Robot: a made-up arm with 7 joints. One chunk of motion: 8 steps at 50 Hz.
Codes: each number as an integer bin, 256 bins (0 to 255) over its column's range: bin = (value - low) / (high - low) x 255, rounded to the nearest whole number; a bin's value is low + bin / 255 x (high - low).
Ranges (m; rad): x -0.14..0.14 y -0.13..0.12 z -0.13..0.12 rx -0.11..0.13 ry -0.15..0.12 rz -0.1..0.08
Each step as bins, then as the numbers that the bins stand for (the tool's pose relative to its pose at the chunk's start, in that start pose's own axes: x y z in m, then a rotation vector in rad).
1 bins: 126 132 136 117 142 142
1 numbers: -0.0016 -0.0006 0.0033 0.0001 0.0004 0.0002
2 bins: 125 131 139 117 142 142
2 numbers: -0.0027 -0.0016 0.0063 0.0001 0.0004 0.0002
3 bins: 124 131 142 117 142 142
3 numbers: -0.0038 -0.0016 0.0092 0.0001 0.0004 0.0002
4 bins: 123 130 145 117 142 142
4 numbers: -0.0049 -0.0025 0.0122 0.0001 0.0004 0.0002
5 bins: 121 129 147 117 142 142
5 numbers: -0.0071 -0.0035 0.0141 0.0001 0.0004 0.0002
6 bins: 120 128 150 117 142 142
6 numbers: -0.0082 -0.0045 0.0171 0.0001 0.0004 0.0002
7 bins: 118 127 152 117 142 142
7 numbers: -0.0104 -0.0055 0.0190 0.0001 0.0004 0.0002
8 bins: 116 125 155 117 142 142
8 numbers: -0.0126 -0.0075 0.0220 0.0001 0.0004 0.0002
